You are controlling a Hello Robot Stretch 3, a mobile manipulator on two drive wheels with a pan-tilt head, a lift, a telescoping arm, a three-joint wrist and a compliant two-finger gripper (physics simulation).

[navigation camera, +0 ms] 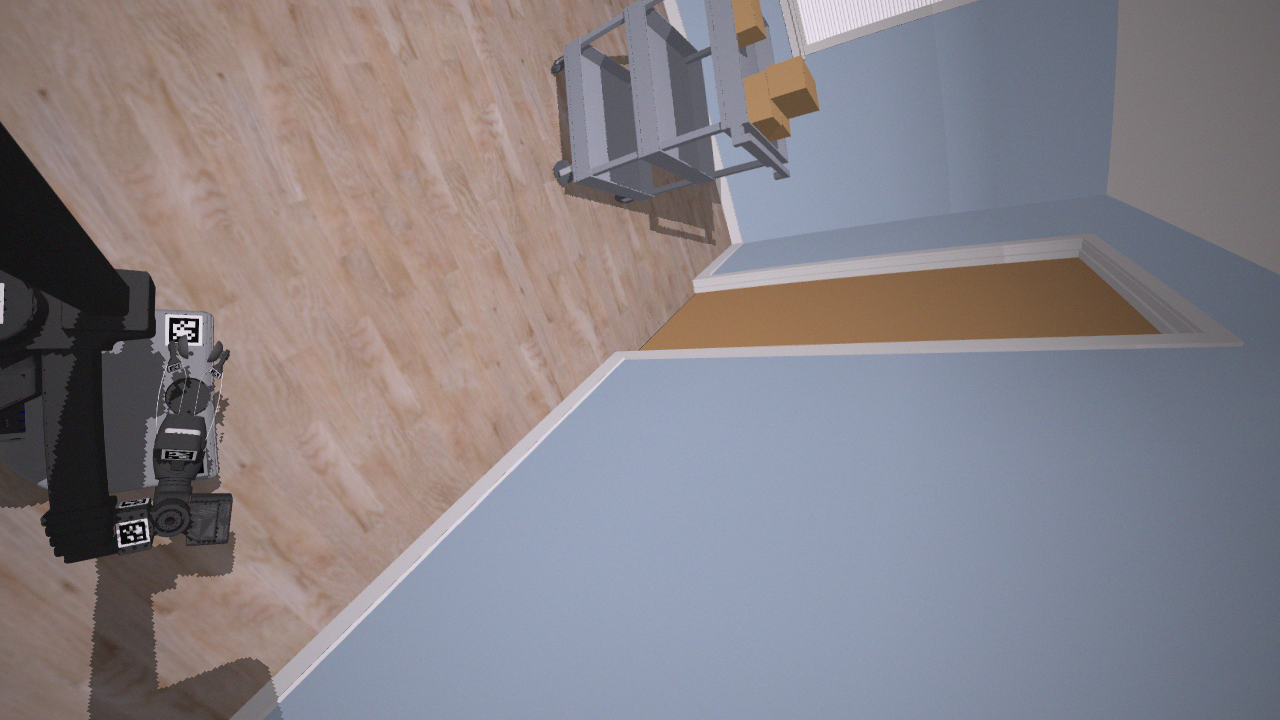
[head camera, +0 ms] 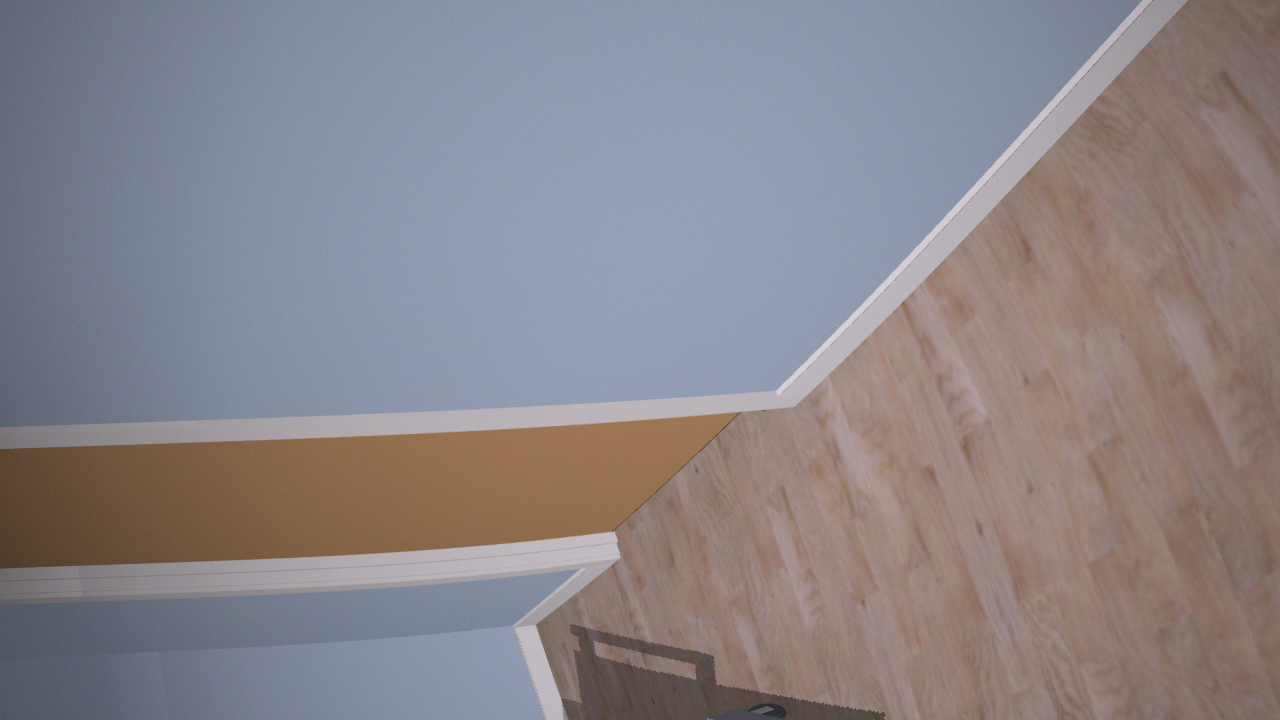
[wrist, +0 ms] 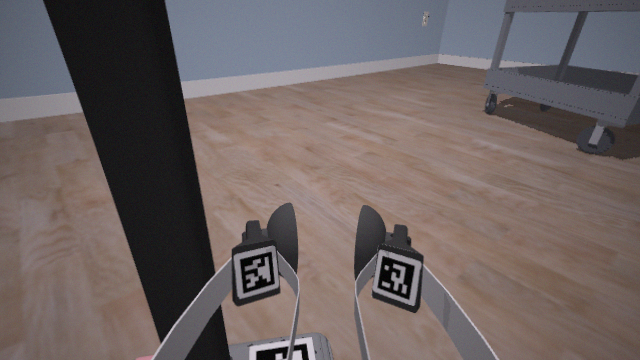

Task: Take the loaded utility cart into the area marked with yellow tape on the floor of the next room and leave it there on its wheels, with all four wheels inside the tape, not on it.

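Places are measured from the robot's base along level axes (x ahead, y left, z up), in metres.
Where they show: gripper, fingertip midpoint: (navigation camera: 202,338); robot's base, link origin: (navigation camera: 187,393).
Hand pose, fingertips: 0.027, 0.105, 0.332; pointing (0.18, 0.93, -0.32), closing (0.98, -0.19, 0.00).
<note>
Each offset is from my fingertips to the top centre of the thing, as dx, dy, dz.
The grey utility cart (navigation camera: 642,80) (wrist: 550,94) stands upright on its wheels near the wall, top centre in the sideways-turned navigation view and at right in the wrist view. A corner of the cart (head camera: 735,715) shows at the head view's bottom edge. Several tan boxes @(+1.303, +0.868, +0.698) (navigation camera: 793,86) @(+1.171, +1.127, +0.580) (navigation camera: 750,22) are on its top shelf. My gripper (navigation camera: 198,351) (wrist: 325,229) is open and empty, above my base and well apart from the cart. The yellow tape does not show in these views.
A white-framed doorway (head camera: 358,573) (navigation camera: 895,266) with an orange-brown surface inside is in the blue wall (head camera: 447,205) (navigation camera: 760,501), near the cart. White baseboard (head camera: 966,210) (navigation camera: 447,526) borders the wood floor. My black mast (wrist: 145,150) crosses the wrist view's left side.
</note>
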